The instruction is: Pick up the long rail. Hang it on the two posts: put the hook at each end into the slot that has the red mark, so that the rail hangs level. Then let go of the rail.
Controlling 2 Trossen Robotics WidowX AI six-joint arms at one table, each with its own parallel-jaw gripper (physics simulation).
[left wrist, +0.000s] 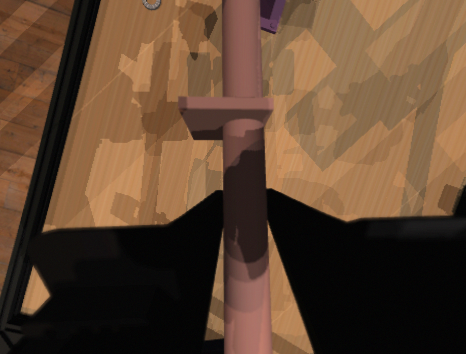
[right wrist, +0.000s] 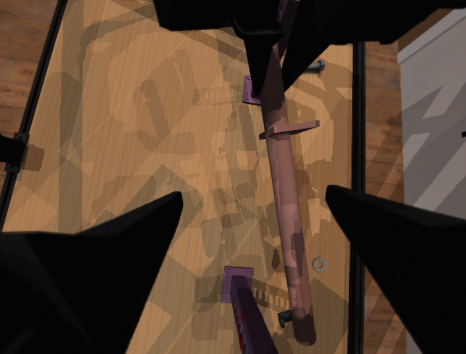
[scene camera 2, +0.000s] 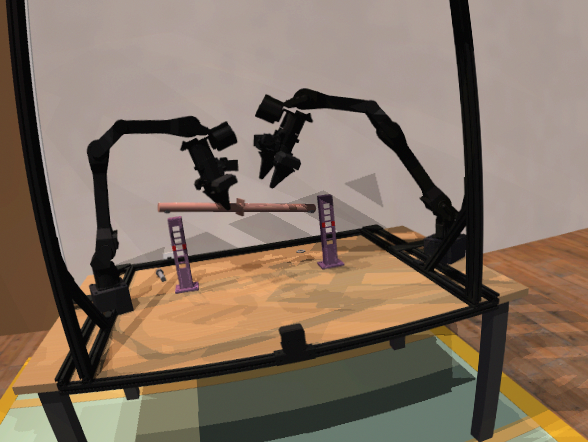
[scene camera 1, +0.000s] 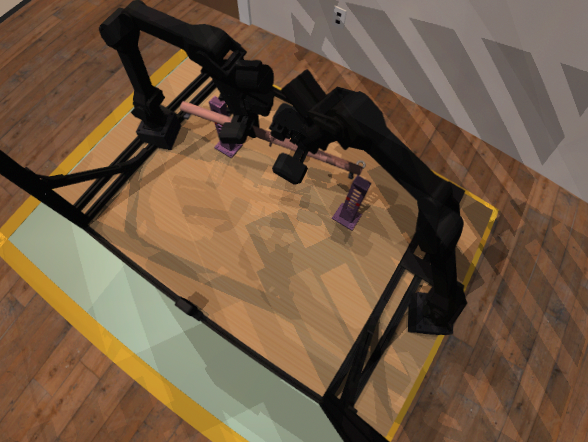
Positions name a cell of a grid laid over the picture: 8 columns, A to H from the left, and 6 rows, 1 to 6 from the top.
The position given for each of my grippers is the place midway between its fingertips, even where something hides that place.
Note:
My left gripper (scene camera 1: D2) carries a long pink rail; nothing else touches it. My right gripper (scene camera 1: D2) is open, with nothing in its grasp.
My left gripper is seen too in the left wrist view (left wrist: E4), in the right wrist view (right wrist: E2) and in scene camera 2 (scene camera 2: D3). My right gripper also shows in the right wrist view (right wrist: E4) and in scene camera 2 (scene camera 2: D3).

